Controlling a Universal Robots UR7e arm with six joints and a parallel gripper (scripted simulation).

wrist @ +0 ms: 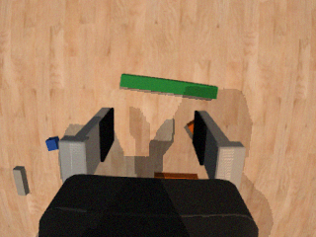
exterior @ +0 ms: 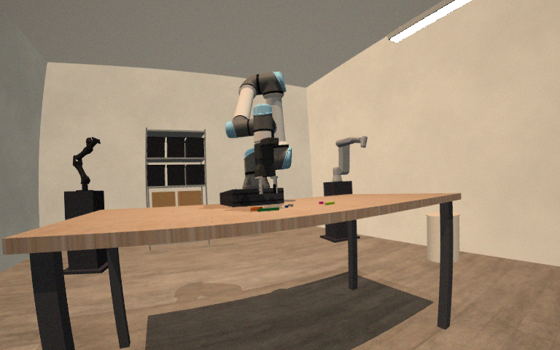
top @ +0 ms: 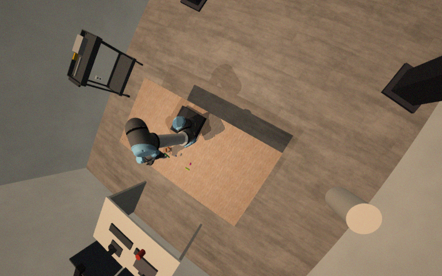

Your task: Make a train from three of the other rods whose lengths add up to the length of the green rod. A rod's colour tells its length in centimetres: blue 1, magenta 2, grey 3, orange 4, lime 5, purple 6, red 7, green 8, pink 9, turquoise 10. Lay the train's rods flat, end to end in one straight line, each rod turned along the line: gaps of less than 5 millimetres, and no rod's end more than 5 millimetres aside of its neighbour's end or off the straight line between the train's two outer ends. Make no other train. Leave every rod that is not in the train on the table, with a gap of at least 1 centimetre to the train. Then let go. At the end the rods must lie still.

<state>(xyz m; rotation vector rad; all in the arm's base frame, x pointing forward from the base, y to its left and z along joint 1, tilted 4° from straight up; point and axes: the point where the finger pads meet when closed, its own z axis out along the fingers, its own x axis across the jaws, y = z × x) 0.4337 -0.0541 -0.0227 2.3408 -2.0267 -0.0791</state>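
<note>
Right now the small blue rod is 9 cm to the left of my hand, 7 cm below it and 5 cm behind it. From my hand the other things lie so: green rod (7 cm below, 2 cm ahead, 1 cm to the right); then orange rod (7 cm below, 5 cm to the right, 2 cm behind); then grey rod (12 cm to the left, 10 cm behind, 7 cm below).
</note>
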